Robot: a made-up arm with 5 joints. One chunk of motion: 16 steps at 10 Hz.
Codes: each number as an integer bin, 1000 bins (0 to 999) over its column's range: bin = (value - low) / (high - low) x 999, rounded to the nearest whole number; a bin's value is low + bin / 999 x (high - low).
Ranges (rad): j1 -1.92..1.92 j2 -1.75..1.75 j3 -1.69..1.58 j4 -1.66..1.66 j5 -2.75..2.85
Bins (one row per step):
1: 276 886 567 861 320
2: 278 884 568 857 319
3: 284 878 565 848 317
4: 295 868 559 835 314
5: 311 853 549 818 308
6: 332 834 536 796 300
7: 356 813 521 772 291
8: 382 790 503 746 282
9: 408 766 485 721 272
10: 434 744 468 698 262
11: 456 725 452 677 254
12: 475 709 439 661 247
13: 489 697 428 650 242
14: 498 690 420 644 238
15: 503 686 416 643 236
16: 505 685 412 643 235
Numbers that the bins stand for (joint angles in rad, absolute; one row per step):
1: -0.8591 1.3541 0.1659 1.2014 -0.9562
2: -0.8514 1.3471 0.1692 1.1881 -0.9618
3: -0.8283 1.3261 0.1594 1.1582 -0.9730
4: -0.7861 1.2910 0.1398 1.1150 -0.9898
5: -0.7246 1.2385 0.1070 1.0585 -1.0235
6: -0.6438 1.1719 0.0645 0.9854 -1.0683
7: -0.5516 1.0983 0.0154 0.9056 -1.1188
8: -0.4517 1.0178 -0.0435 0.8192 -1.1692
9: -0.3517 0.9337 -0.1025 0.7361 -1.2253
10: -0.2518 0.8566 -0.1581 0.6597 -1.2813
11: -0.1672 0.7900 -0.2105 0.5899 -1.3262
12: -0.0942 0.7340 -0.2530 0.5367 -1.3654
13: -0.0404 0.6919 -0.2890 0.5002 -1.3934
14: -0.0058 0.6674 -0.3152 0.4802 -1.4159
15: 0.0135 0.6534 -0.3283 0.4769 -1.4271
16: 0.0211 0.6499 -0.3414 0.4769 -1.4327

